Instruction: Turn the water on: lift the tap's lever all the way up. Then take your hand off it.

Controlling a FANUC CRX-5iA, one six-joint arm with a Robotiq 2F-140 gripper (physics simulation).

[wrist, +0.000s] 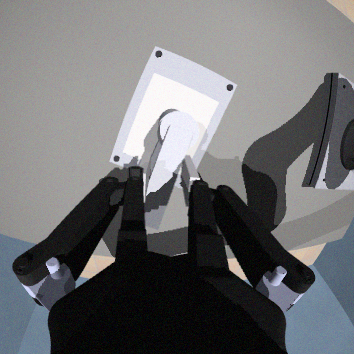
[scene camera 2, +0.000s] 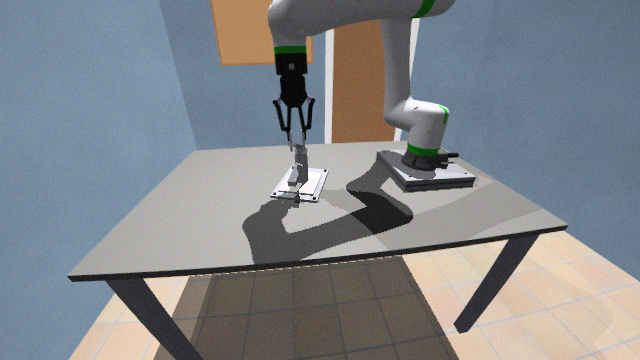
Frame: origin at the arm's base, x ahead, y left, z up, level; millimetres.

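Where they show: gripper, between the fingertips: (wrist: 165, 164) (scene camera 2: 297, 149); arm's base, origin of its link: (wrist: 352, 143) (scene camera 2: 418, 163).
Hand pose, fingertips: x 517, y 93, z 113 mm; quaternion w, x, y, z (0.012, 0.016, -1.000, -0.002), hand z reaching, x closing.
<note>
Each offset is from my fingertips to the top centre of the thing. "*": to the spot under its first point. Level surfaces: height alone.
The tap {* 10 mm left, 10 mm back, 64 mm down} (scene camera 2: 301, 167) (wrist: 189, 125) is a pale grey upright body on a flat plate (scene camera 2: 323, 178) (wrist: 194, 69) with dark screws at its corners. Its lever {* 24 mm right, 6 mm back, 8 mm up} (wrist: 174, 145) extends from the top of the body in the wrist view, towards my fingers. My gripper (scene camera 2: 297, 142) (wrist: 165, 164) points down over the tap and is shut on the lever, with one finger on each side. The lever's end looks raised above the spout {32 mm left, 10 mm ahead, 56 mm down} (scene camera 2: 293, 177). The fingers partly hide the lever in the scene view, so its exact angle is hard to tell.
The tap's plate lies on a grey table {155 mm down} (scene camera 2: 175, 215). The robot's base plate (scene camera 2: 442, 181) stands to the right of the tap. The arm's dark shadow falls across the table. Blue walls and a brown door (scene camera 2: 357, 85) are behind.
</note>
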